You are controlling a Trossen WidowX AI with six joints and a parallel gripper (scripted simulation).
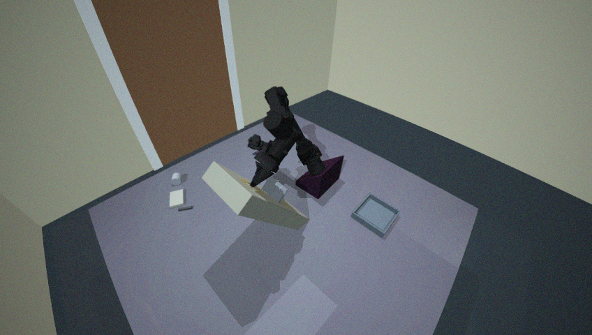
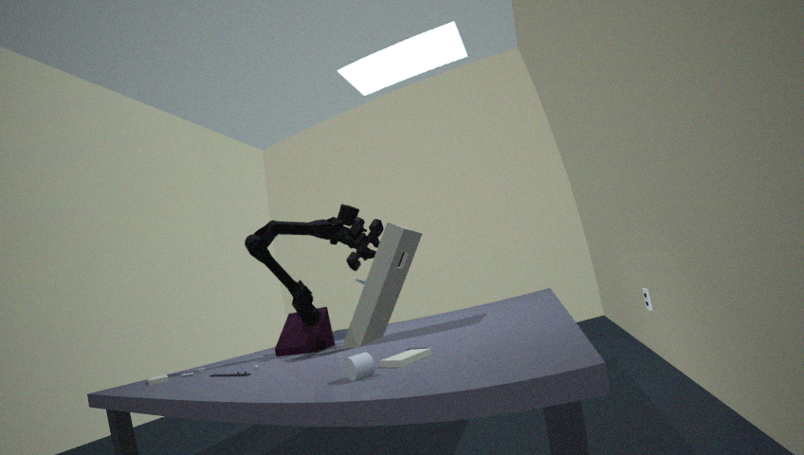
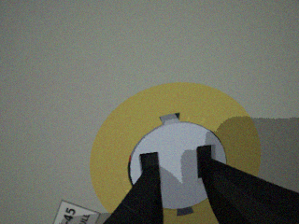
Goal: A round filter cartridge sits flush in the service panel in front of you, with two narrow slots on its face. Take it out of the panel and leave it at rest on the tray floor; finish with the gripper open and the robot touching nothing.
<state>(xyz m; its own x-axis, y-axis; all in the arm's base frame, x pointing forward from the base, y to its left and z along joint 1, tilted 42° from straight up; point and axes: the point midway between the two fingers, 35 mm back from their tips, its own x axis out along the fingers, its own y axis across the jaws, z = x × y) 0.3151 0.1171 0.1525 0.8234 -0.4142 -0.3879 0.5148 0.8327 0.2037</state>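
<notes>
Now: gripper tip 10 mm short of the round filter cartridge and 10 mm above it. From my gripper tip the other things lie so: grey shelf 80 mm behind, 100 mm below; then dark rod 140 mm ahead, 330 mm to the right, 280 mm below; then tray 390 mm behind, 300 mm to the left, 270 mm below.
</notes>
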